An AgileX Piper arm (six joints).
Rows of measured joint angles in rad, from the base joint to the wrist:
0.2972 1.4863 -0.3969 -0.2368 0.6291 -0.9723
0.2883 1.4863 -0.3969 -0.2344 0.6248 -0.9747
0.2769 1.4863 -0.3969 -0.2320 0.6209 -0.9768
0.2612 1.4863 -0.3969 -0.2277 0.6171 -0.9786
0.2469 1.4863 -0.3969 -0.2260 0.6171 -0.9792
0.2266 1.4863 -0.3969 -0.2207 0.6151 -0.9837
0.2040 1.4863 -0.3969 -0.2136 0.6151 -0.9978
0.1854 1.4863 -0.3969 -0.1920 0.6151 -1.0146
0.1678 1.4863 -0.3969 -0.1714 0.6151 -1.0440
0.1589 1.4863 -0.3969 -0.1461 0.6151 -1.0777
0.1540 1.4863 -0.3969 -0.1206 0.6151 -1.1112
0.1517 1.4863 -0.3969 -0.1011 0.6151 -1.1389
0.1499 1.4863 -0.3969 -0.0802 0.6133 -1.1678
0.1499 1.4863 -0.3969 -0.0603 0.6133 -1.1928
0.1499 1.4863 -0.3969 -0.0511 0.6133 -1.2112
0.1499 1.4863 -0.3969 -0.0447 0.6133 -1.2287
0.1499 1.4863 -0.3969 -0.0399 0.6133 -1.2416
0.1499 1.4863 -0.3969 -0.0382 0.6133 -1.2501
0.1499 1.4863 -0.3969 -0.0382 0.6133 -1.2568
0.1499 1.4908 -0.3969 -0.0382 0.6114 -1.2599
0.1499 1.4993 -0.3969 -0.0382 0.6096 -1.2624
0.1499 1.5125 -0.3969 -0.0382 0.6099 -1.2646
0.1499 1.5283 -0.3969 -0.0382 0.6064 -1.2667
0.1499 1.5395 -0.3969 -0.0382 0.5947 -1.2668
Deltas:
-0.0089 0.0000 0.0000 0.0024 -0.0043 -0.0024
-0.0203 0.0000 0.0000 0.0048 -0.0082 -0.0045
-0.0360 0.0000 0.0000 0.0091 -0.0120 -0.0063
-0.0503 0.0000 0.0000 0.0108 -0.0120 -0.0069
-0.0706 0.0000 0.0000 0.0161 -0.0140 -0.0114
-0.0932 0.0000 0.0000 0.0232 -0.0140 -0.0255
-0.1118 0.0000 0.0000 0.0448 -0.0140 -0.0423
-0.1294 0.0000 0.0000 0.0654 -0.0140 -0.0717
-0.1383 0.0000 0.0000 0.0907 -0.0140 -0.1054
-0.1432 0.0000 0.0000 0.1162 -0.0140 -0.1389
-0.1455 0.0000 0.0000 0.1357 -0.0140 -0.1666
-0.1473 0.0000 0.0000 0.1566 -0.0158 -0.1955
-0.1473 0.0000 0.0000 0.1765 -0.0158 -0.2205
-0.1473 0.0000 0.0000 0.1857 -0.0158 -0.2389
-0.1473 0.0000 0.0000 0.1921 -0.0158 -0.2564
-0.1473 0.0000 0.0000 0.1969 -0.0158 -0.2693
-0.1473 0.0000 0.0000 0.1986 -0.0158 -0.2778
-0.1473 0.0000 0.0000 0.1986 -0.0158 -0.2845
-0.1473 0.0045 0.0000 0.1986 -0.0177 -0.2876
-0.1473 0.0130 0.0000 0.1986 -0.0195 -0.2901
-0.1473 0.0262 0.0000 0.1986 -0.0192 -0.2923
-0.1473 0.0420 0.0000 0.1986 -0.0227 -0.2944
-0.1473 0.0532 0.0000 0.1986 -0.0344 -0.2945

